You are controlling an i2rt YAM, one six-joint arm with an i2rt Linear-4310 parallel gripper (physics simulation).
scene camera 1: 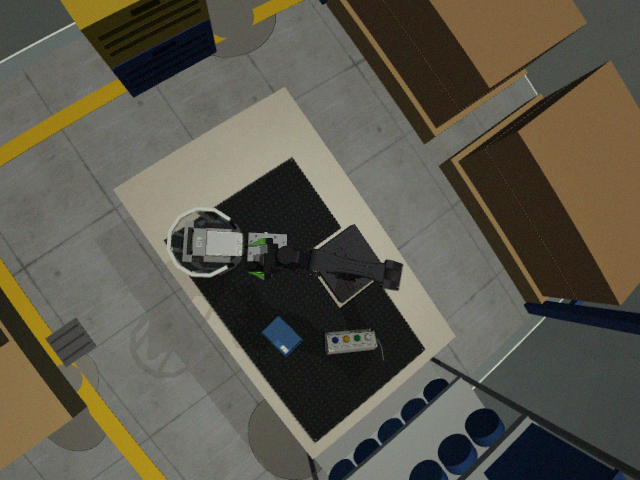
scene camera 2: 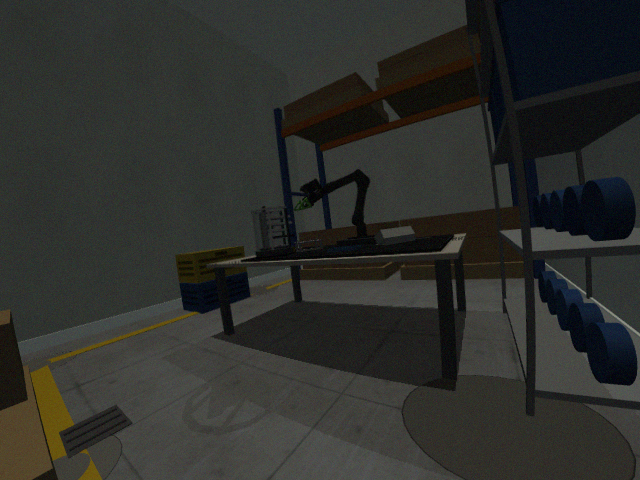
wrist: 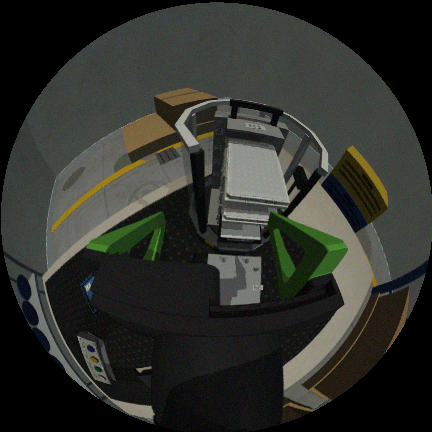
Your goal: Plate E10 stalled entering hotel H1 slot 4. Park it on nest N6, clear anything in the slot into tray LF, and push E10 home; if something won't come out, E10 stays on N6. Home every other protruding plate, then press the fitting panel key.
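Frame: origin at the arm's base, x ahead, y left, z up, level; millimetres.
Seen in the pictures: gripper, fingertip midpoint: (scene camera 1: 249, 258) (scene camera 2: 296, 209) (wrist: 216, 217); arm's base, origin of the base link: (scene camera 2: 362, 237).
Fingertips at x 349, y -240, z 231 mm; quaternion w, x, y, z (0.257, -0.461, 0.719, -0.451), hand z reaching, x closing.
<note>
Offsets run from my fingertips to a thing's top centre. "spot": to the spot under its first point. Level surfaces: height alone.
Hotel H1 {dx +107, dy -125, dz +40 mm} (scene camera 1: 199, 210) (scene camera 2: 263, 229) (wrist: 198, 190) stands at the mat's left edge in scene camera 1. A pale top plate {dx +66, dy -98, dz -27 mm} (scene camera 1: 223, 242) (wrist: 255, 170) shows in it, with more plates {dx +59, dy -94, dz -68 mm} (wrist: 245, 214) stacked below; their labels and slot numbers are too small to read. My gripper (scene camera 1: 250, 258) (scene camera 2: 302, 205) (wrist: 216, 217) is open and empty, high in front of the hotel and above the nest. Nest N6 {dx -82, dy -11, dz -192 mm} (scene camera 1: 276, 239) (wrist: 240, 290) is a grey plate with small pegs, bare where visible. A blue tray {dx +45, dy +362, dz -251 mm} (scene camera 1: 281, 335) (wrist: 88, 286) lies on the mat. The key panel {dx -205, dy +538, dz -184 mm} (scene camera 1: 351, 342) (wrist: 94, 359) has blue, yellow, green and white keys.
The hotel's posts and ring surround its stack, with a black handle {spot: dx +140, dy -140, dz +38 mm} (wrist: 256, 105) at the top. The arm's dark base plate (scene camera 1: 343, 289) is behind the gripper. The black mat {dz -268 mm} (scene camera 1: 289, 191) lies on a cream table {dz -281 mm} (scene camera 1: 248, 129). A cable runs from the panel.
</note>
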